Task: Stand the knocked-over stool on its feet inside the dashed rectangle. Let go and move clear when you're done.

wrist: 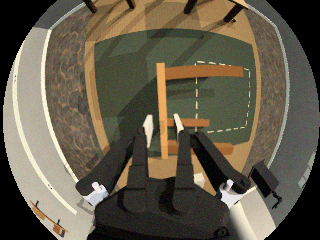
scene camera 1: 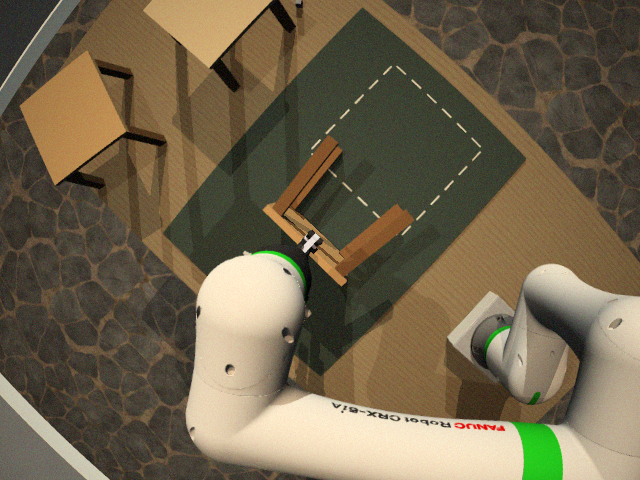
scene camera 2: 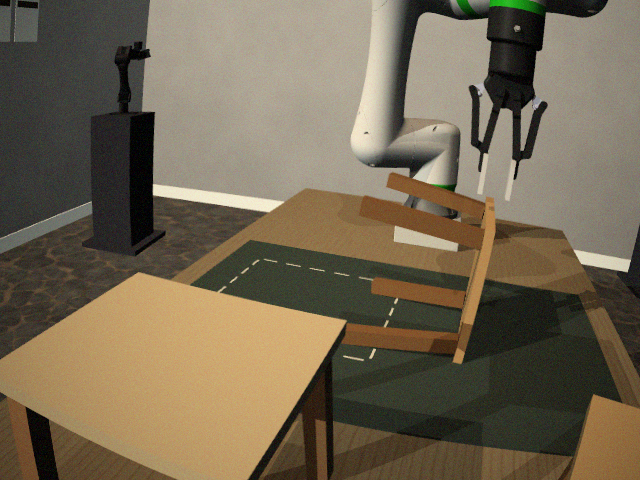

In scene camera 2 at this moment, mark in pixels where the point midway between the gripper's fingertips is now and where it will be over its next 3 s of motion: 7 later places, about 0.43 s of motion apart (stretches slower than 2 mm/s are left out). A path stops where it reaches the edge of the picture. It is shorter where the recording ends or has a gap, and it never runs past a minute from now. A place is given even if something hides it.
My gripper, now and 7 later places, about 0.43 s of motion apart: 493, 195; 490, 212; 485, 237; 482, 248; 481, 246; 474, 235; 459, 218; 439, 200
